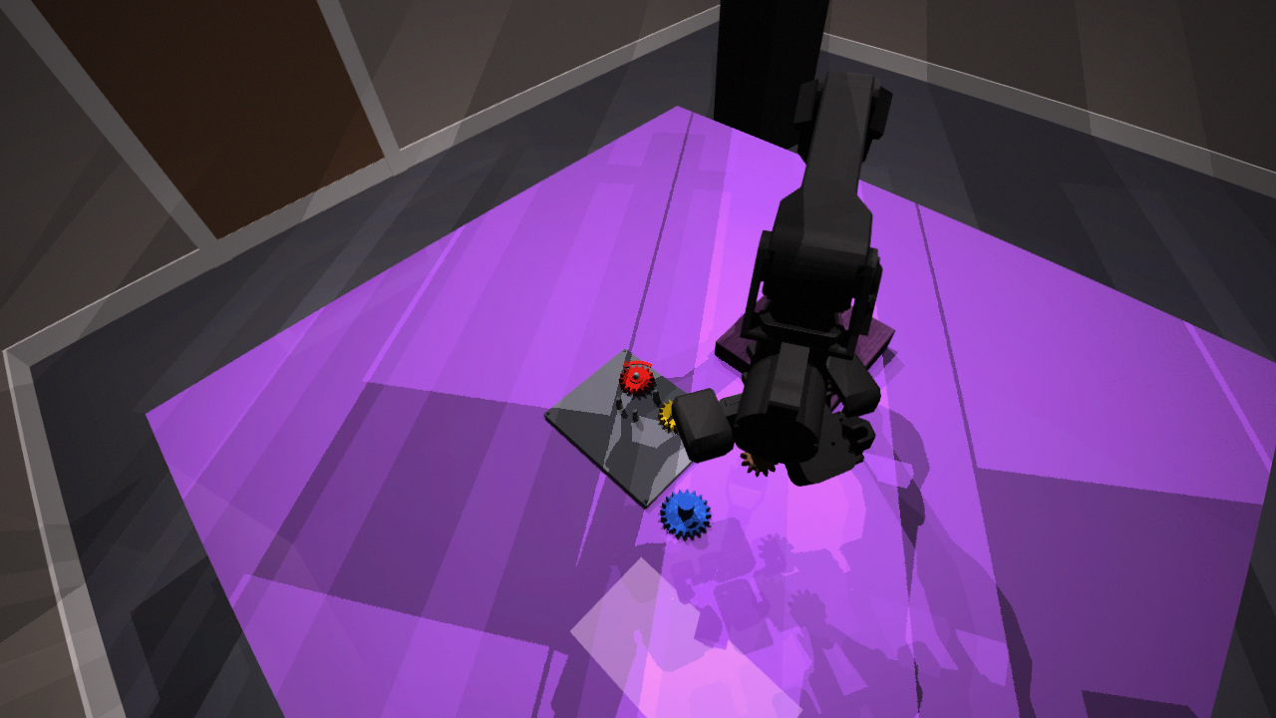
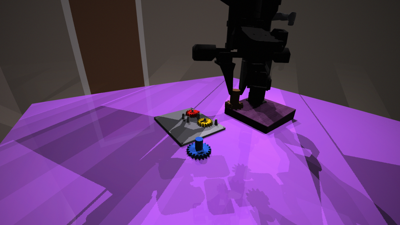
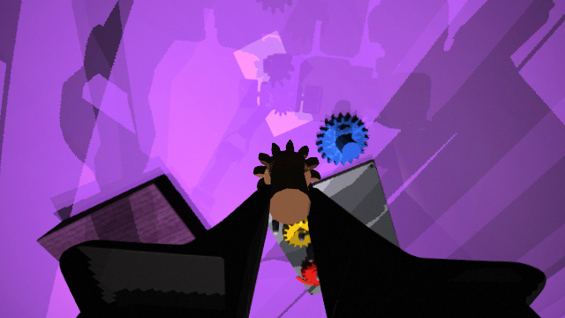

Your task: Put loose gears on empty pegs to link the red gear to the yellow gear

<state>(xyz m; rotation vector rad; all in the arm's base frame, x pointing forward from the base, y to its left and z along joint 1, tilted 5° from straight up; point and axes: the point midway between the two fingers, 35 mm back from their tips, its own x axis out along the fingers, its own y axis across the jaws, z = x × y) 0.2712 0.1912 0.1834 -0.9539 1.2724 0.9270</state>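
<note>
Now: gripper tip 1 cm past the yellow gear, 16 cm to the left of it and 15 cm above it. Round my gripper tip: grey board (4 cm ahead, 20 cm to the right, 16 cm below); then blue gear (7 cm ahead, 4 cm to the right, 15 cm below); then small brown gear (1 cm below).
</note>
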